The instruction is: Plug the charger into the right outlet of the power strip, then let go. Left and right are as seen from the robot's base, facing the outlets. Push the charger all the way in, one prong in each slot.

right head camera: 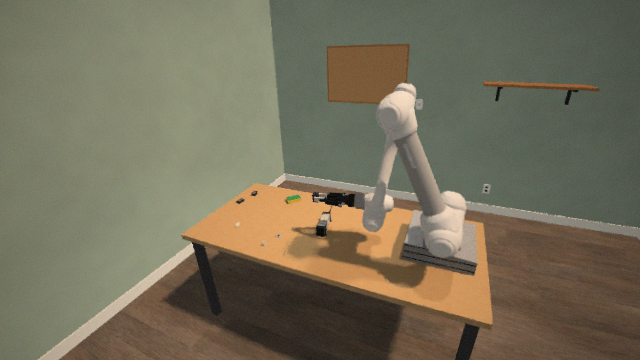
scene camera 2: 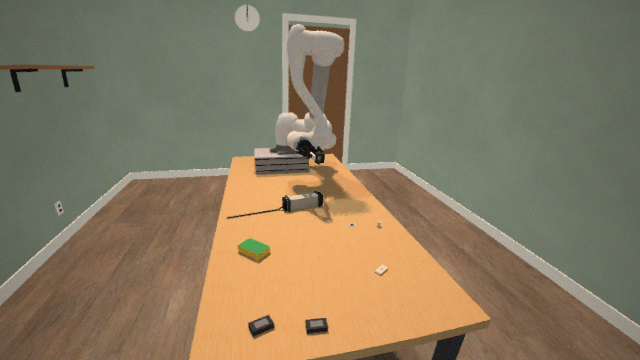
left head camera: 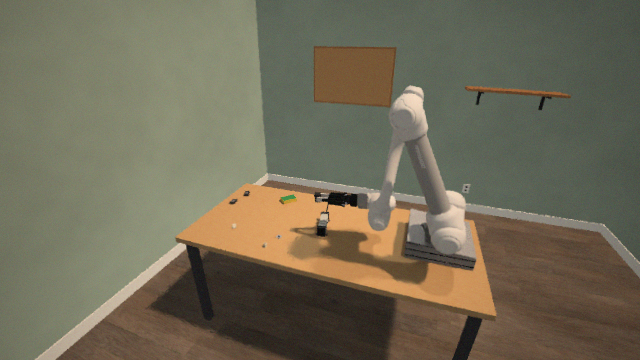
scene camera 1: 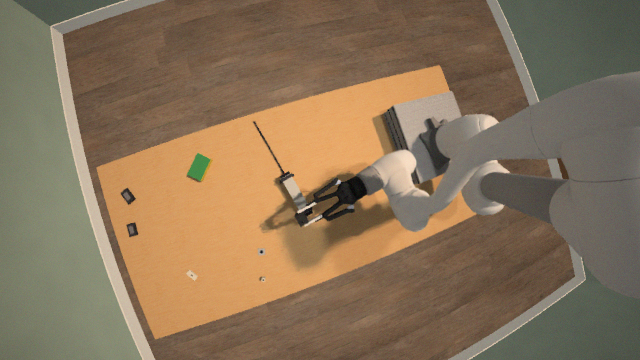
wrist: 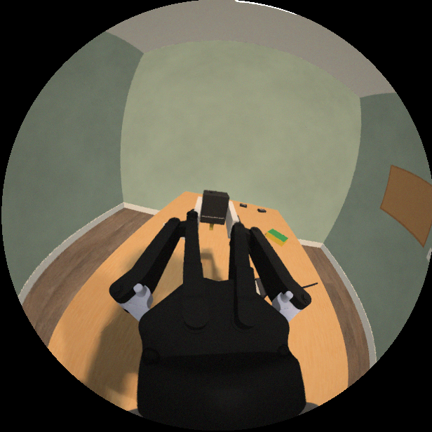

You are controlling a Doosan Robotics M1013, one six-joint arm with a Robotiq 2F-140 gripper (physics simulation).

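Frame: origin at the arm's base, x ahead, y left, z up, level; metres.
Where they show: gripper, fingertip midpoint: [right head camera: 315, 197] [scene camera 2: 319, 158] [left head camera: 317, 197] [scene camera 1: 301, 218]; arm's base at its link origin: [scene camera 2: 286, 151] [scene camera 1: 440, 144].
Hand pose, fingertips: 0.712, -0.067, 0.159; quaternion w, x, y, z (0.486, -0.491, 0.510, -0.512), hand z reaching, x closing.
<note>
Each offset is from my fingertips to the top centre of the thing, as dx, dy, dz. "pt": to the spot under its first point.
My gripper [left head camera: 318, 197] [right head camera: 316, 198] [scene camera 1: 303, 218] [scene camera 2: 318, 157] [wrist: 213, 205] points level, away from the base, and is shut on the black charger [wrist: 215, 206]. Gold prongs [wrist: 211, 227] show below the charger in the wrist view. The grey power strip with black end caps @(-0.030, -0.072, -0.196) [left head camera: 324, 219] [right head camera: 325, 219] [scene camera 1: 293, 191] [scene camera 2: 302, 201] lies on the table below the gripper. In scene camera 1 the charger overlaps the strip's left end, opposite the cable. Charger and strip are apart in scene camera 2. The outlet slots do not show; the fingers hide most of the strip in the wrist view.
A black cable @(pt -0.034, -0.309, -0.250) [scene camera 1: 269, 147] [scene camera 2: 255, 213] runs from the strip's right end. A green and yellow sponge @(+0.269, -0.383, -0.228) [scene camera 1: 199, 167] [scene camera 2: 254, 249] lies beyond the strip. Two dark small boxes @(+0.616, -0.441, -0.241) [scene camera 2: 261, 325] @(+0.672, -0.304, -0.242) [scene camera 2: 316, 325] lie at the far end. Small pale items @(+0.543, +0.001, -0.249) [scene camera 1: 192, 275] @(+0.281, +0.174, -0.231) [scene camera 1: 262, 279] lie to the left.
</note>
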